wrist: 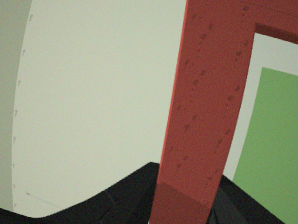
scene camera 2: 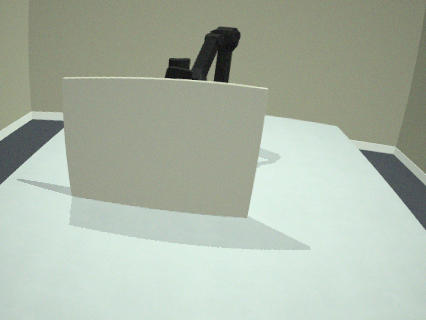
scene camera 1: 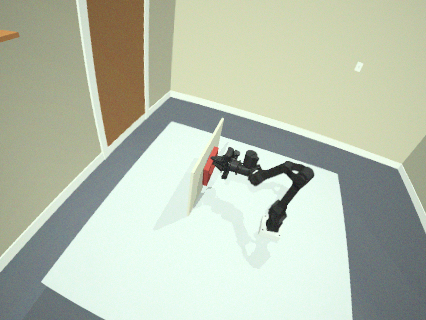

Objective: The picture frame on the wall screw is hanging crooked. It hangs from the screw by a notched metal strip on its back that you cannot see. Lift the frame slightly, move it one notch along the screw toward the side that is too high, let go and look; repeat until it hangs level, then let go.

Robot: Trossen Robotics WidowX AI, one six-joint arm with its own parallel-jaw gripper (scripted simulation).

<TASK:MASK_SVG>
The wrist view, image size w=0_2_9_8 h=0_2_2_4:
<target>gripper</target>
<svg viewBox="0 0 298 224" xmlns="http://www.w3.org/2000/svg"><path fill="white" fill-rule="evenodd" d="M222 175L206 224L285 224L277 216L274 216L273 213L270 213L267 208L265 209L265 206L255 201L254 197L251 198L250 194L246 194L245 190L238 188L238 185L235 185L233 181ZM161 164L149 161L148 164L137 169L132 175L125 176L117 184L110 185L105 190L101 190L96 196L78 202L78 204L69 206L69 208L60 210L60 212L49 214L49 216L32 218L0 208L0 224L149 224L154 192L156 192L157 176Z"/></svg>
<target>picture frame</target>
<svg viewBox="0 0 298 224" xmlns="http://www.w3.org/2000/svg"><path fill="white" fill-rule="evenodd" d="M186 0L180 51L178 51L176 73L174 73L172 104L170 104L164 151L162 151L160 171L158 171L156 192L154 192L149 224L206 224L222 175L233 181L235 185L238 185L238 188L245 190L246 194L250 194L251 198L254 197L255 201L265 206L265 209L267 208L270 213L273 213L274 216L277 216L285 224L298 224L298 0Z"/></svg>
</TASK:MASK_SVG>
